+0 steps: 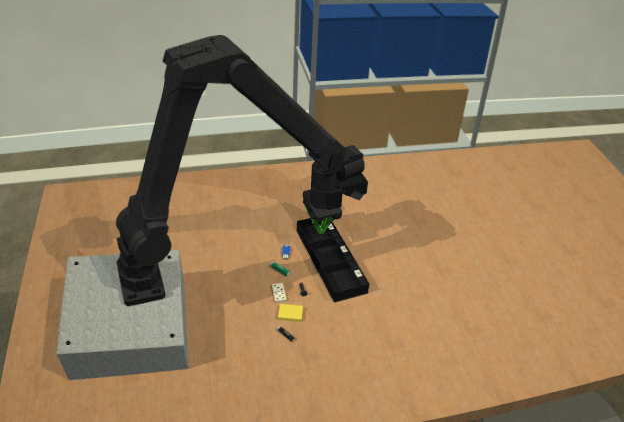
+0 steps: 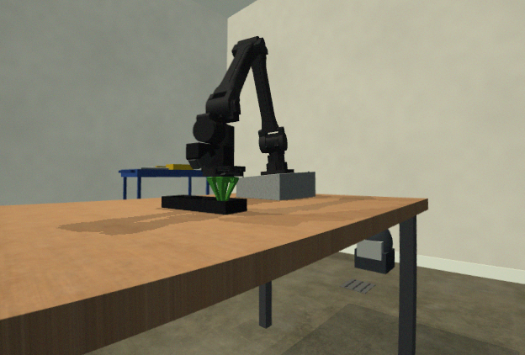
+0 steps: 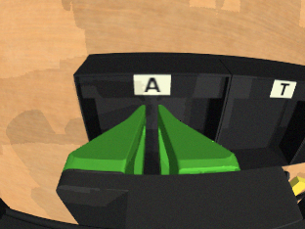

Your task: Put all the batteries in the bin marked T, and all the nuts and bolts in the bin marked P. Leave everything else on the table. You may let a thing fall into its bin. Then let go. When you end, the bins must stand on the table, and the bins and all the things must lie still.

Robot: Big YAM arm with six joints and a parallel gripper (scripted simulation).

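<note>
Now: hand 110 mm past the dark bolt, 160 mm to the left of it and 20 mm above it. Also, from my hand: black tray 10 mm behind, 80 mm to the right, 10 mm below; blue usb stick 100 mm behind, 30 mm to the right, 20 mm below; green battery 130 mm behind, 80 mm to the right, 20 mm below.
</note>
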